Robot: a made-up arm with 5 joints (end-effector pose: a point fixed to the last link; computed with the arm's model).
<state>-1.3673 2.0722 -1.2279 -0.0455 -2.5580</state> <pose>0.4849 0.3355 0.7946 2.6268 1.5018 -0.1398</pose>
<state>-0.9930 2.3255 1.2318 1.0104 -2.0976</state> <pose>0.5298 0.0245 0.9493 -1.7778 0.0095 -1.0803</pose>
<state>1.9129 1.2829 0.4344 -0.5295 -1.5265</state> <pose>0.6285 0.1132 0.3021 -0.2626 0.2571 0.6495</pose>
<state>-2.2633 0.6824 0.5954 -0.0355 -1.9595</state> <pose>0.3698 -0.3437 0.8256 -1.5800 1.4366 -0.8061</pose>
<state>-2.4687 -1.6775 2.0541 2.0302 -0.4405</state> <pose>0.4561 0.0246 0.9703 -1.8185 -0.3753 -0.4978</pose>
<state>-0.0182 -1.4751 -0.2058 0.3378 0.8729</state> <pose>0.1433 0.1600 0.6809 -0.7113 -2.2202 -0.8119</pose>
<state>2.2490 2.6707 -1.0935 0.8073 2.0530</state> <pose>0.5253 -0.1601 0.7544 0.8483 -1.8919 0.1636</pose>
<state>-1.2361 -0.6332 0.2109 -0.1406 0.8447</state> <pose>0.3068 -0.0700 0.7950 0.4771 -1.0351 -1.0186</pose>
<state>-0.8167 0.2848 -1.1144 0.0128 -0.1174</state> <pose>0.4561 -0.0038 0.6681 0.0127 0.2110 -0.5068</pose>
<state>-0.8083 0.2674 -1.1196 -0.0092 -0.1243</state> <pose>0.4543 -0.0060 0.6715 0.0176 0.1792 -0.5308</pose>
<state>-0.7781 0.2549 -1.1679 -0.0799 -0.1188</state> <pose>0.4410 -0.0185 0.6790 -0.0159 0.1380 -0.6246</pose>
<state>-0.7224 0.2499 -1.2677 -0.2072 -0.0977</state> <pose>0.4111 -0.0389 0.6945 -0.1005 0.0786 -0.7983</pose>
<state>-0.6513 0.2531 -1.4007 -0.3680 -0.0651</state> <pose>0.3672 -0.0550 0.7197 -0.2275 -0.0035 -1.0161</pose>
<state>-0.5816 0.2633 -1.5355 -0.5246 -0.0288</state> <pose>0.3209 -0.0573 0.7492 -0.3698 -0.0970 -1.2231</pose>
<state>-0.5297 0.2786 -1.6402 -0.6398 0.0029</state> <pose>0.2861 -0.0489 0.7733 -0.4913 -0.1714 -1.3724</pose>
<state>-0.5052 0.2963 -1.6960 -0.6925 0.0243</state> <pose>0.2697 -0.0416 0.7862 -0.5656 -0.1967 -1.4436</pose>
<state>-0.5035 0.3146 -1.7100 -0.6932 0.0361</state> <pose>0.2682 -0.0404 0.7898 -0.5957 -0.1744 -1.4531</pose>
